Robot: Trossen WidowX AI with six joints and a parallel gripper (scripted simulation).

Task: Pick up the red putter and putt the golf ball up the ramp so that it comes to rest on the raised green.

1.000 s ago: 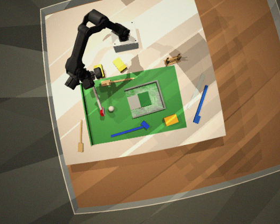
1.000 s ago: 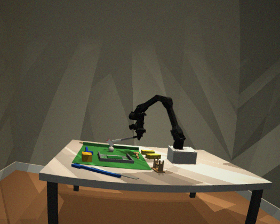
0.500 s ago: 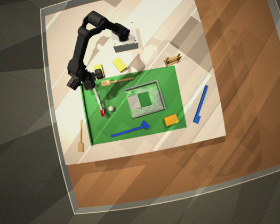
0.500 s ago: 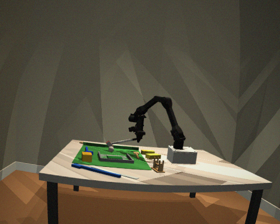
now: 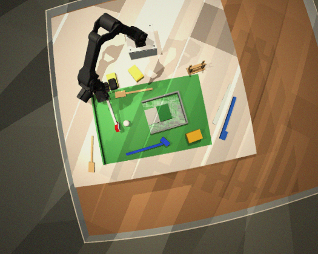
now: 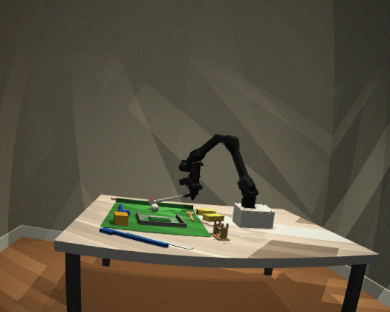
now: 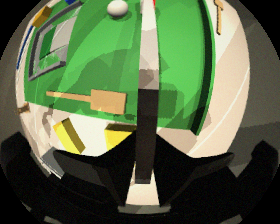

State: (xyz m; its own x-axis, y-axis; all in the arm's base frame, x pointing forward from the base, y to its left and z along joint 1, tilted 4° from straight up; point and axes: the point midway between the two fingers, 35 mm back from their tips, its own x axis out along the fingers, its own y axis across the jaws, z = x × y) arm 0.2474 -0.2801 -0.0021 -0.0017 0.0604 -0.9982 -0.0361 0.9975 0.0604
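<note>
Right now the red putter is 12 cm ahead of my gripper tip and 1 cm to the left of it. Round my gripper tip: white golf ball: 22 cm ahead, 7 cm to the left, 5 cm below; then wooden rack: 2 cm behind, 60 cm to the left, 4 cm below; then orange block: 40 cm ahead, 46 cm to the left, 5 cm below.
</note>
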